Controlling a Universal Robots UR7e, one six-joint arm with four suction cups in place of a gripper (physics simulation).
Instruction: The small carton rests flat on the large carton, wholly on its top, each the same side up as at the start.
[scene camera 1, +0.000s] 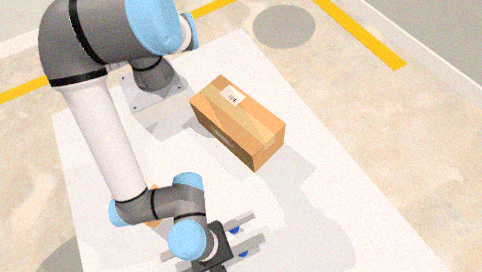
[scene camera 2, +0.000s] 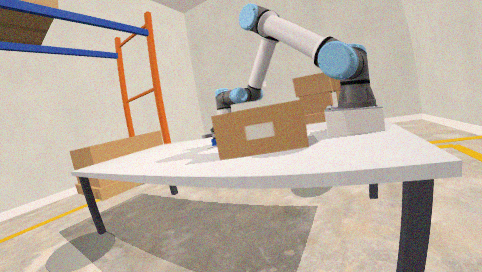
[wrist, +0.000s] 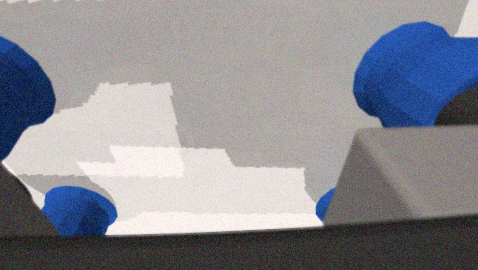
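Pixels of known places: hand at its tool point: (wrist: 211, 154); arm's base at its link origin: (scene camera 1: 155, 77) (scene camera 2: 356, 106).
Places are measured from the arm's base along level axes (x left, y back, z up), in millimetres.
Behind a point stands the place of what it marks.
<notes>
The large carton (scene camera 1: 235, 117) {x 201, y -351, z 57 mm} (scene camera 2: 290, 132) {x 243, y -211, z -39 mm} lies on the white table, with a tape strip and a white label on its top. The small carton (scene camera 1: 153, 223) {x -166, y -518, z -55 mm} is mostly hidden under the arm in scene camera 1; small orange parts of it show beside the wrist joints. I cannot make it out in scene camera 2 or the wrist view. My gripper (scene camera 1: 216, 247) {x -16, y -663, z -93 mm} (wrist: 210, 150) {x -16, y -663, z -93 mm} is open, with nothing on its blue suction cups. It is over the table, apart from both cartons. In scene camera 2 it is mostly hidden behind the large carton.
The white table (scene camera 1: 330, 200) {x 370, y -683, z -94 mm} (scene camera 2: 360, 167) {x 448, y 2, z -94 mm} carries the arm's base block (scene camera 2: 352, 122) {x 83, y -23, z -51 mm}. A stack of cartons (scene camera 2: 312, 107) stands behind the table, and more cartons (scene camera 2: 125, 149) are at its left end. An orange rack post (scene camera 2: 156, 80) stands at the back left.
</notes>
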